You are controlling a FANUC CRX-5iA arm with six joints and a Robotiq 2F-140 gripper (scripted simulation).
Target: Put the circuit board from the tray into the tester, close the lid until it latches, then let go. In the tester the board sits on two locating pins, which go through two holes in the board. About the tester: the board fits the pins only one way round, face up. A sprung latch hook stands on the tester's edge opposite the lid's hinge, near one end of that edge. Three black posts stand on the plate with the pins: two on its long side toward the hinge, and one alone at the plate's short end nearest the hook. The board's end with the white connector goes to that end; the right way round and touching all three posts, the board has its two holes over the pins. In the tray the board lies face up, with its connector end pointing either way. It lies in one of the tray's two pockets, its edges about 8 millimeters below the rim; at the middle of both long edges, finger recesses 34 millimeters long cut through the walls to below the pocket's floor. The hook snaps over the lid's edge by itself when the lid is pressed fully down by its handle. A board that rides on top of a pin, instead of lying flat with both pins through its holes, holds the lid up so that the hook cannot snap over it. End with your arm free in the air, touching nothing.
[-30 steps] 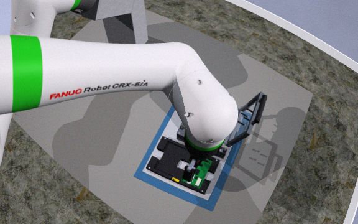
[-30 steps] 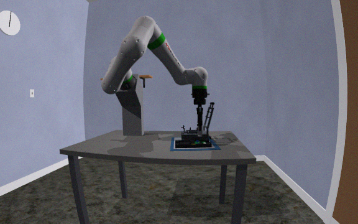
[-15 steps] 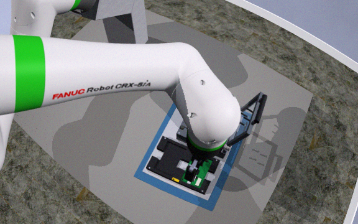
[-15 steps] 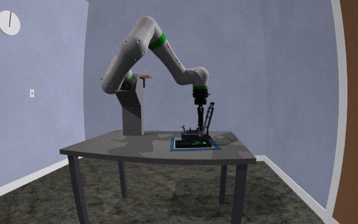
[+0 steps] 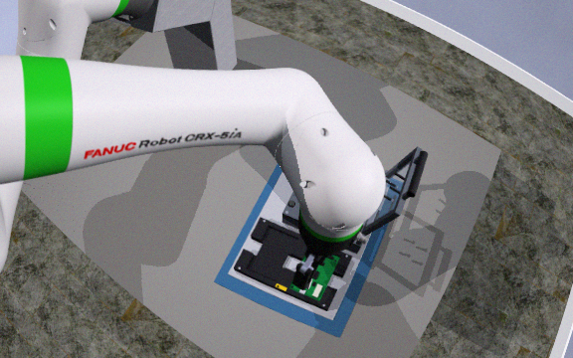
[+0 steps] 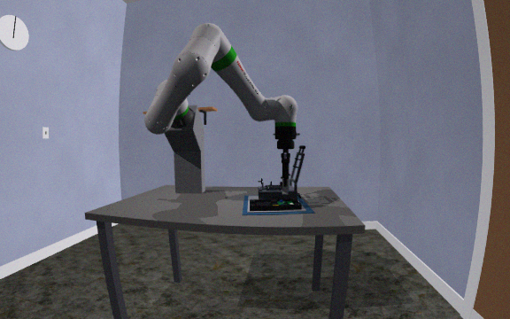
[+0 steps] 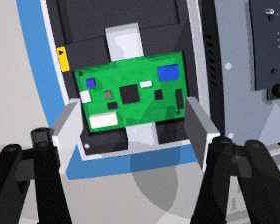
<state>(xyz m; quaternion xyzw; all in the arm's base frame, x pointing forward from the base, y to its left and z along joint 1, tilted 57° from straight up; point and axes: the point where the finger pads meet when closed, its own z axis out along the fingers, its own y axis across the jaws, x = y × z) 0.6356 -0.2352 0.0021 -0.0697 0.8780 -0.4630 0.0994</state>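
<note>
My gripper is now 80 mm above the green circuit board. From my hand the other things lie so: black latch hook 200 mm to the left, 140 mm behind, 10 mm below; lid 180 mm to the left, 90 mm above, 50 mm ahead.
</note>
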